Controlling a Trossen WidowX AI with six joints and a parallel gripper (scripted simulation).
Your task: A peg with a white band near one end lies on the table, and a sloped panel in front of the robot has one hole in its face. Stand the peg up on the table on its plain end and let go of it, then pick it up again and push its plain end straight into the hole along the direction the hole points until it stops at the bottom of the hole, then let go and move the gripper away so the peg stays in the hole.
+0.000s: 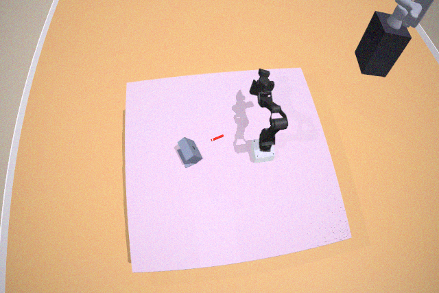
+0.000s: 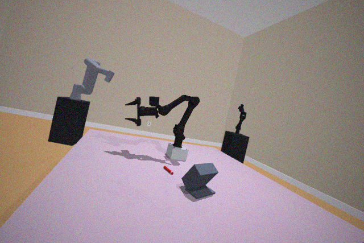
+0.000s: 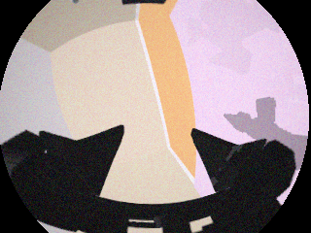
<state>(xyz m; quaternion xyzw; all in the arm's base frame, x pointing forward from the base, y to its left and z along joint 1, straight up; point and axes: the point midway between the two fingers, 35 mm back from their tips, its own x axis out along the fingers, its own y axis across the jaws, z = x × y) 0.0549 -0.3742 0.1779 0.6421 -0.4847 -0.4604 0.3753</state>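
Right now the red peg is 33 cm to the left of my gripper tip, 24 cm below it and 24 cm ahead of it. The rest, counted from my gripper tip: sloped panel 45 cm to the left, 38 cm ahead, 18 cm below.
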